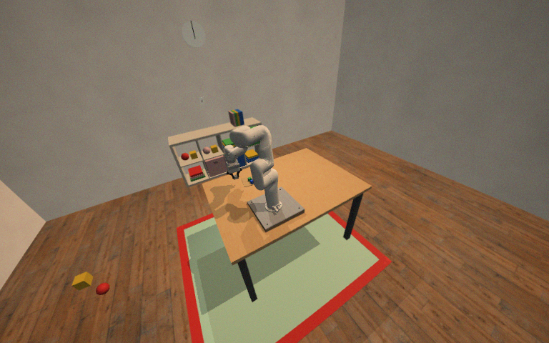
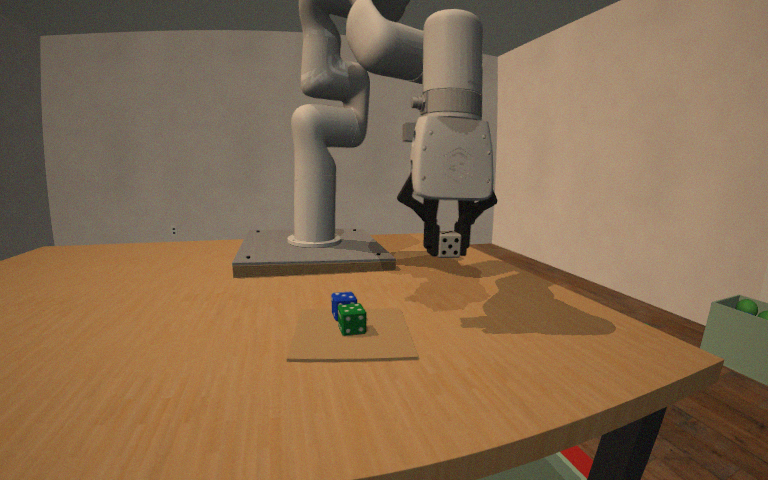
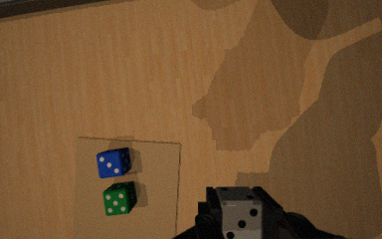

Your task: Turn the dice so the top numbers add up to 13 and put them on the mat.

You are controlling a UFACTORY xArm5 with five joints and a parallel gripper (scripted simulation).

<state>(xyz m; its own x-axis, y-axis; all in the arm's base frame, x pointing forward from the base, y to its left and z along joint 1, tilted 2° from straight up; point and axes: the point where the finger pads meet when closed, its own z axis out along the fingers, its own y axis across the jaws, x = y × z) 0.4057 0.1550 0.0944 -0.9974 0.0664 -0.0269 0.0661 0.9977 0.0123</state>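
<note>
My hand is 3 cm past the blue die, 13 cm to the left of it and 9 cm above it. Also, from my hand: green die: 2 cm ahead, 13 cm to the right, 9 cm below; then white die: 1 cm below; then tan mat: 2 cm ahead, 13 cm to the right, 11 cm below.
</note>
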